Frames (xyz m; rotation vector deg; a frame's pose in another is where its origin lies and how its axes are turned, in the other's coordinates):
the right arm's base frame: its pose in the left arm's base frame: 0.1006 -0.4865 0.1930 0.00 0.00 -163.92
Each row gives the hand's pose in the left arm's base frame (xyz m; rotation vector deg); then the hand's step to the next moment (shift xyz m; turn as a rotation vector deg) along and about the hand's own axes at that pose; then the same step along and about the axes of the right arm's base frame.
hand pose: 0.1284 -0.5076 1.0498 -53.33 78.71 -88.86
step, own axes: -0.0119 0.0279 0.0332 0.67 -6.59 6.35
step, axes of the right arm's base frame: -0.0361 0.0128 -0.0236 -3.93 3.90 7.32
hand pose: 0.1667 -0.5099 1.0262 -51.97 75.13 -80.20
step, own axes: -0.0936 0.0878 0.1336 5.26 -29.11 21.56
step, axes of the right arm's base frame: -0.1752 -0.0131 -0.0588 -10.70 15.90 31.19
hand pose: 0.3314 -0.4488 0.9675 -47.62 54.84 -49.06
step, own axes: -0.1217 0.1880 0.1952 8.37 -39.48 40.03
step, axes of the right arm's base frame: -0.2389 -0.1668 -0.0579 -24.71 23.32 45.57
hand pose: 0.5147 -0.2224 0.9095 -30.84 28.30 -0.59
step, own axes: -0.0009 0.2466 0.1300 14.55 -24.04 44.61
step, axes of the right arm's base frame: -0.1045 -0.2573 -0.0246 -34.28 10.79 38.58
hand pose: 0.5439 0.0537 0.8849 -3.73 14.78 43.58
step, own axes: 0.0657 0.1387 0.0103 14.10 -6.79 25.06
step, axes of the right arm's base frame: 0.0054 -0.1537 -0.0020 -21.22 -2.59 20.40
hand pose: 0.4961 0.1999 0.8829 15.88 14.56 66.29
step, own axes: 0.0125 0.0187 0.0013 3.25 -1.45 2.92
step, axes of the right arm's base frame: 0.0054 -0.0207 0.0070 -3.95 -1.16 2.06
